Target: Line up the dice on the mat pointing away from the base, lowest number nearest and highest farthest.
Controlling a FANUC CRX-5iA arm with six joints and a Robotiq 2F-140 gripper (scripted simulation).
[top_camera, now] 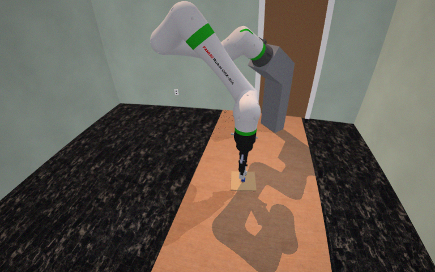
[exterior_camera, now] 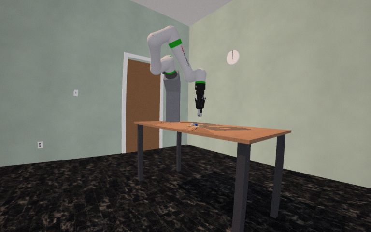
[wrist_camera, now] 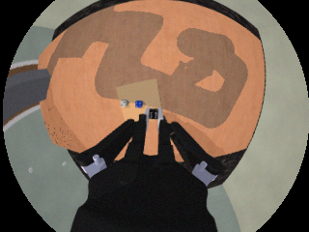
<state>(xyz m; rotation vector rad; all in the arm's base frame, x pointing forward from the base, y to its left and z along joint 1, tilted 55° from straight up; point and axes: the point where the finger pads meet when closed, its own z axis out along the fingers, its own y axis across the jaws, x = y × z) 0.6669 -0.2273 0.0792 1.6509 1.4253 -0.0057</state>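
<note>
Right now my hand is 50 mm past the blue die, 20 mm to the right of it and 110 mm above it. Also, from my hand: tan mat (50 mm behind, 20 mm to the left, 120 mm below); then white die (90 mm behind, 40 mm to the left, 110 mm below); then black die (20 mm below).
</note>
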